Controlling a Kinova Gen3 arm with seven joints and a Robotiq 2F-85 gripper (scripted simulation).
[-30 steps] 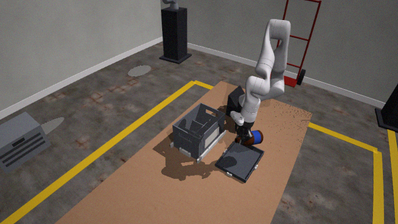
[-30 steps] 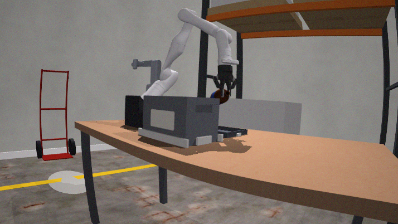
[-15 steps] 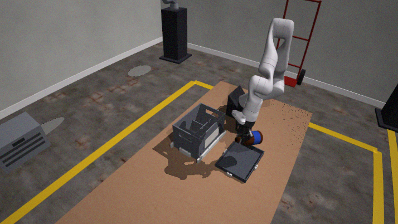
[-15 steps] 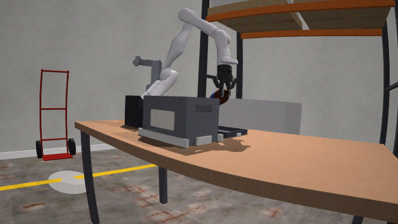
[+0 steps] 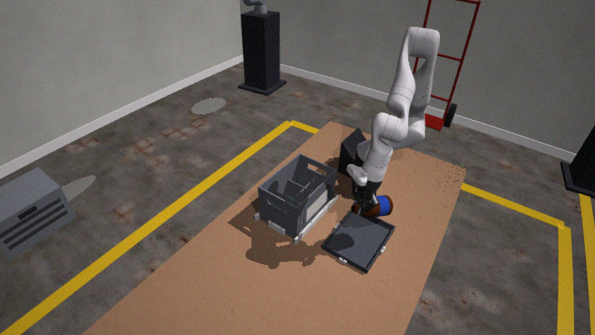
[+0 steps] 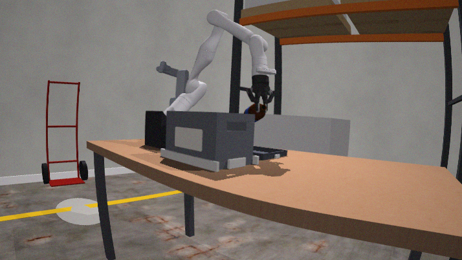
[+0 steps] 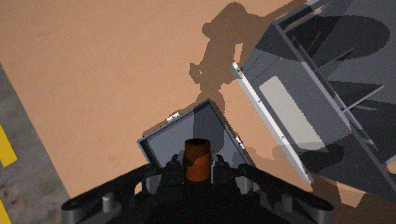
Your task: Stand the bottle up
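My gripper is now 4 cm past the brown bottle, 3 cm to the right of it and 2 cm above it. Also, from my hand: grey crate: 27 cm to the right, 12 cm below, 6 cm behind; then dark tray: 19 cm below, 4 cm behind, 2 cm to the left.
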